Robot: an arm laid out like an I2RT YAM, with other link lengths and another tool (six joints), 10 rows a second.
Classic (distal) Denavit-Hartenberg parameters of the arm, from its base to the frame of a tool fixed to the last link. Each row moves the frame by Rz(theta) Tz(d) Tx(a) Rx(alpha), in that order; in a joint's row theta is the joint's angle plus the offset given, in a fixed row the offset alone. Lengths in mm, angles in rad.
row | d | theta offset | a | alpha
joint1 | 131.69 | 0 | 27.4 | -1.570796
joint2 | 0 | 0 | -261.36 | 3.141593
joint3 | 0 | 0.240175 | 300.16 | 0
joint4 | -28 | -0.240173 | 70.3 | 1.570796
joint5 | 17.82 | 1.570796 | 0 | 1.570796
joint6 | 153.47 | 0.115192 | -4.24 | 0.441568
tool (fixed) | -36.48 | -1.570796 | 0 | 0
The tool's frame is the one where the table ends.
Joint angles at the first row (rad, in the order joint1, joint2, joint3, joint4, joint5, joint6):
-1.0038 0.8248 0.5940 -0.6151 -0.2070 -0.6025
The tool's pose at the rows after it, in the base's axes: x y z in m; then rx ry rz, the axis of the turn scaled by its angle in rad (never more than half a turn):
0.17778 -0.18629 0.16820 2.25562 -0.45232 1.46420
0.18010 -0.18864 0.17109 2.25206 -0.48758 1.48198
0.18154 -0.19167 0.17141 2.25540 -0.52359 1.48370
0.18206 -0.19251 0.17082 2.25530 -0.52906 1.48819
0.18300 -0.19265 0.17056 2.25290 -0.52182 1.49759
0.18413 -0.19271 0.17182 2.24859 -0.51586 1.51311
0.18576 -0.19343 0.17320 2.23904 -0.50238 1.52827
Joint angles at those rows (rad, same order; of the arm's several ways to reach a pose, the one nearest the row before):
-1.0119 0.8255 0.6067 -0.6137 -0.2286 -0.5960
-1.0172 0.8436 0.6234 -0.6136 -0.2433 -0.5725
-1.0223 0.8680 0.6378 -0.6136 -0.2488 -0.5533
-1.0247 0.8733 0.6380 -0.6092 -0.2537 -0.5507
-1.0245 0.8728 0.6349 -0.6015 -0.2599 -0.5530
-1.0259 0.8710 0.6352 -0.5966 -0.2711 -0.5539
-1.0251 0.8689 0.6339 -0.5845 -0.2783 -0.5565

